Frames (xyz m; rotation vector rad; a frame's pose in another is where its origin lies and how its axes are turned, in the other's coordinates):
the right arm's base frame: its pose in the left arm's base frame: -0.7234 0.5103 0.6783 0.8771 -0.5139 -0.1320
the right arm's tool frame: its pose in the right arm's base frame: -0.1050 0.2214 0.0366 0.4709 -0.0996 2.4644
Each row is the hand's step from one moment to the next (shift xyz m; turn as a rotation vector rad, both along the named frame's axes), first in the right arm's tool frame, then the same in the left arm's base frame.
Working: the right arm's tool frame: its pose in the left arm's base frame: -0.8538 0.6596 0.8270 0.1467 -1.3972 2.2426

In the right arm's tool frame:
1: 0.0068 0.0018 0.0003 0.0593 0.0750 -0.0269
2: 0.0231 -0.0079 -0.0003 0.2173 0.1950 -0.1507
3: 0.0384 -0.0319 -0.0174 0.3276 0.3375 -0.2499
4: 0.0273 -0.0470 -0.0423 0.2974 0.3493 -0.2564
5: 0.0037 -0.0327 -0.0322 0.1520 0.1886 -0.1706
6: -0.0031 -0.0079 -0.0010 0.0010 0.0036 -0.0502
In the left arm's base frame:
1: -0.0068 0.0015 0.0010 -0.0818 0.0173 -0.0536
2: -0.0165 0.0111 0.0141 -0.2547 0.1369 -0.1560
3: -0.0161 0.0398 0.0308 -0.4002 0.2106 -0.2814
4: 0.0045 0.0629 0.0277 -0.3781 0.2016 -0.3043
5: 0.0170 0.0409 0.0128 -0.1914 0.1337 -0.1823
6: 0.0065 0.0026 0.0049 0.0056 0.0426 -0.0262

